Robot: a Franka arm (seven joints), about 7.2 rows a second.
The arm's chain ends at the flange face. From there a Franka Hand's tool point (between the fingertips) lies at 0.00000 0.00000 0.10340 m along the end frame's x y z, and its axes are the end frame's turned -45 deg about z.
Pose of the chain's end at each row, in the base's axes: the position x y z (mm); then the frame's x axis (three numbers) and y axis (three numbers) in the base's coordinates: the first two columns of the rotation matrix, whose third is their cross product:
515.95 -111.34 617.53 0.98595 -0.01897 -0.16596 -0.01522 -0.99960 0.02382
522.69 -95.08 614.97 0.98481 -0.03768 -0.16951 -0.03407 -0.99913 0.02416
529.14 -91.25 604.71 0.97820 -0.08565 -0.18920 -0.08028 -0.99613 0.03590
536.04 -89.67 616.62 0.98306 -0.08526 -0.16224 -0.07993 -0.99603 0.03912
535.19 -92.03 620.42 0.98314 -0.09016 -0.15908 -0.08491 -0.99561 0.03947
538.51 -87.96 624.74 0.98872 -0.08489 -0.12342 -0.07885 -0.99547 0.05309
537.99 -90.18 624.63 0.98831 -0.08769 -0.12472 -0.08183 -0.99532 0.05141
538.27 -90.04 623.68 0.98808 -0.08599 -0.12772 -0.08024 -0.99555 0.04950
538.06 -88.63 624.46 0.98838 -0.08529 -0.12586 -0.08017 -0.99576 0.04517
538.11 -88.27 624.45 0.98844 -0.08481 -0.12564 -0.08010 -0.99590 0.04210
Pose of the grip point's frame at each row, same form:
498.75 -113.51 515.59 0.70793 0.69341 -0.13419 0.68641 -0.72024 -0.10051
505.08 -96.94 513.10 0.72046 0.67985 -0.13695 0.67227 -0.73314 -0.10278
509.33 -93.31 503.24 0.74846 0.64381 -0.15917 0.63493 -0.76493 -0.10840
518.99 -92.31 514.67 0.75165 0.64401 -0.14238 0.63861 -0.76459 -0.08706
518.45 -94.65 518.42 0.75523 0.64025 -0.14040 0.63514 -0.76776 -0.08458
525.34 -92.38 522.28 0.75489 0.64388 -0.12481 0.64338 -0.76393 -0.04973
524.69 -94.38 522.18 0.75670 0.64179 -0.12454 0.64098 -0.76580 -0.05184
524.68 -94.04 521.25 0.75542 0.64316 -0.12531 0.64194 -0.76476 -0.05531
524.70 -92.20 521.99 0.75558 0.64380 -0.12094 0.64220 -0.76442 -0.05706
524.80 -91.53 521.96 0.75557 0.64424 -0.11861 0.64229 -0.76418 -0.05907

